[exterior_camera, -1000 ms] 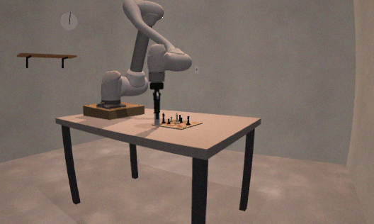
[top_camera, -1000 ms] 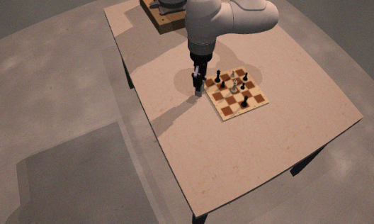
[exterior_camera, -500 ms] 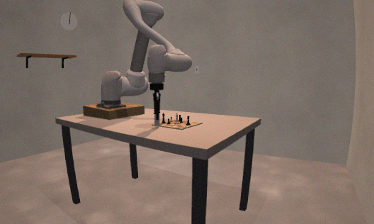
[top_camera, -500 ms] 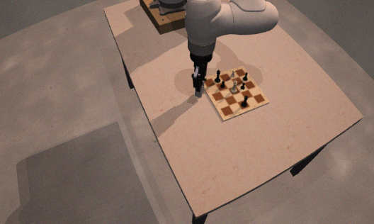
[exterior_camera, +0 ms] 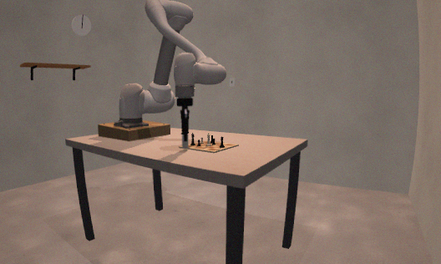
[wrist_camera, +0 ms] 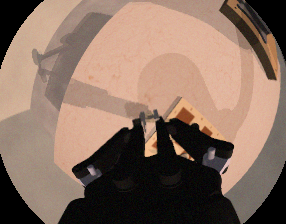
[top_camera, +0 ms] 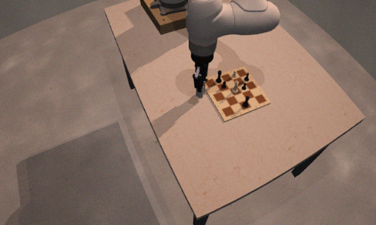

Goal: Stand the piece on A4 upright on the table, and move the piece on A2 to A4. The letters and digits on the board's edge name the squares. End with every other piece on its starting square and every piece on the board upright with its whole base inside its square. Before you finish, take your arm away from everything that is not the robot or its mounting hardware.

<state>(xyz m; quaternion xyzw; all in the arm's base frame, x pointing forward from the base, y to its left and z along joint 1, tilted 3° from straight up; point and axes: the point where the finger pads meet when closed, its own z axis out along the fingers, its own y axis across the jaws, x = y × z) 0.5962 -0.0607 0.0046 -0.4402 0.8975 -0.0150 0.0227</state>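
Right now the small white piece is 50 mm behind my hand, 170 mm to the left of it and 30 mm below it. From my hand the other things lie so: chessboard: 20 mm ahead, 140 mm to the left, 40 mm below.
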